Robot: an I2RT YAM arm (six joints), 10 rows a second.
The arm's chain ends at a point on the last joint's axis. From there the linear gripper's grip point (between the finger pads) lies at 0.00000 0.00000 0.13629 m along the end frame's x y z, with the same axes.
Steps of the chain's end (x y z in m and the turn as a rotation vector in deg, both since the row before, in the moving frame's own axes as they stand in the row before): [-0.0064 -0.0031 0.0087 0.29 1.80 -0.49]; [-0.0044 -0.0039 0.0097 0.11 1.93 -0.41]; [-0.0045 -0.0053 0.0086 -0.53 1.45 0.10]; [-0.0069 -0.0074 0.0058 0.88 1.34 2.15]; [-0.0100 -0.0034 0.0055 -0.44 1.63 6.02]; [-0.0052 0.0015 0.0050 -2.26 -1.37 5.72]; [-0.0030 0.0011 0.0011 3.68 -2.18 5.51]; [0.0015 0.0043 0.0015 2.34 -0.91 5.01]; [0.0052 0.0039 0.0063 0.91 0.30 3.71]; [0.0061 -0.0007 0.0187 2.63 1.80 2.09]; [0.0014 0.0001 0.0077 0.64 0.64 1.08]
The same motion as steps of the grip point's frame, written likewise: [-0.0021 -0.0038 0.0086 0.29 1.80 -0.49]; [0.0002 -0.0042 0.0096 0.11 1.93 -0.41]; [-0.0011 -0.0040 0.0086 -0.53 1.45 0.10]; [-0.0037 -0.0094 0.0057 0.88 1.34 2.15]; [-0.0062 -0.0022 0.0054 -0.44 1.63 6.02]; [-0.0087 0.0067 0.0049 -2.26 -1.37 5.72]; [-0.0078 -0.0079 0.0007 3.68 -2.18 5.51]; [-0.0004 -0.0014 0.0014 2.34 -0.91 5.01]; [0.0060 0.0018 0.0063 0.91 0.30 3.71]; [0.0105 -0.0069 0.0185 2.63 1.80 2.09]; [0.0029 -0.0014 0.0077 0.64 0.64 1.08]
